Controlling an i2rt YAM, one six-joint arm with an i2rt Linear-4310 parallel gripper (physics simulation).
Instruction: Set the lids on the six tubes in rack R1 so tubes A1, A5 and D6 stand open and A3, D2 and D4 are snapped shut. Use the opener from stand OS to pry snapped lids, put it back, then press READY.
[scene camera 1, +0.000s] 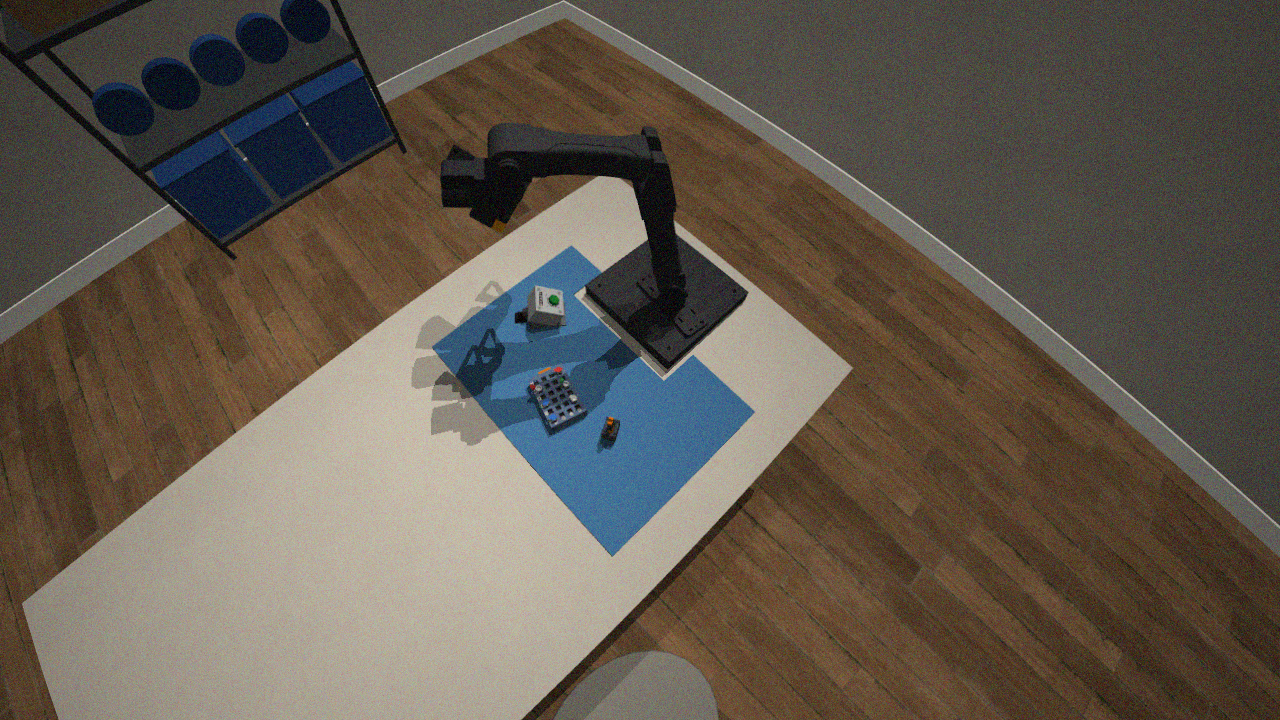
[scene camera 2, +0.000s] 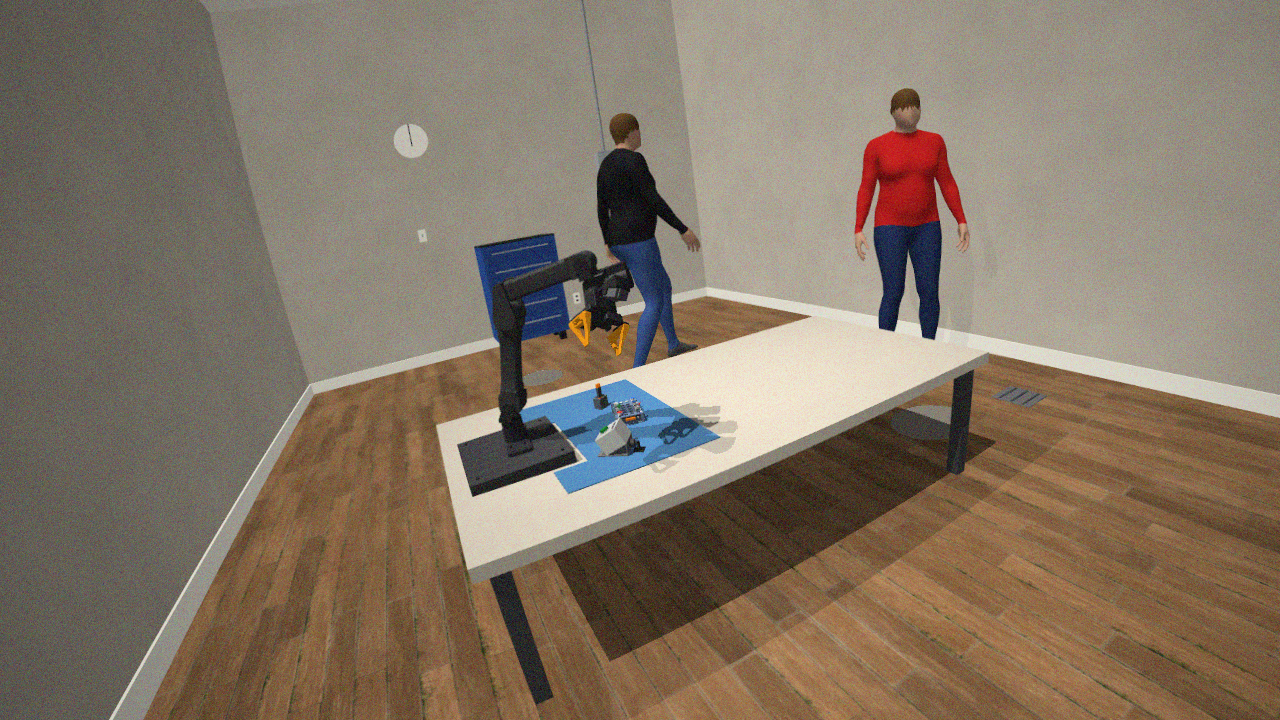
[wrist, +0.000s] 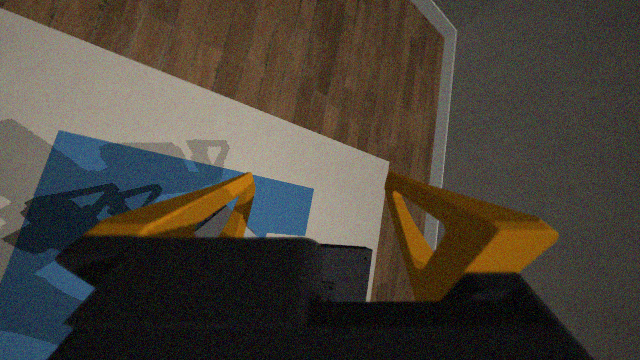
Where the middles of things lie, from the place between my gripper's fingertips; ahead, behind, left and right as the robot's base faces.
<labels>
Right now the box with green READY button (scene camera 1: 546, 308) is 20 mm ahead of my hand, 110 mm to the left of it and 280 mm below it.
</labels>
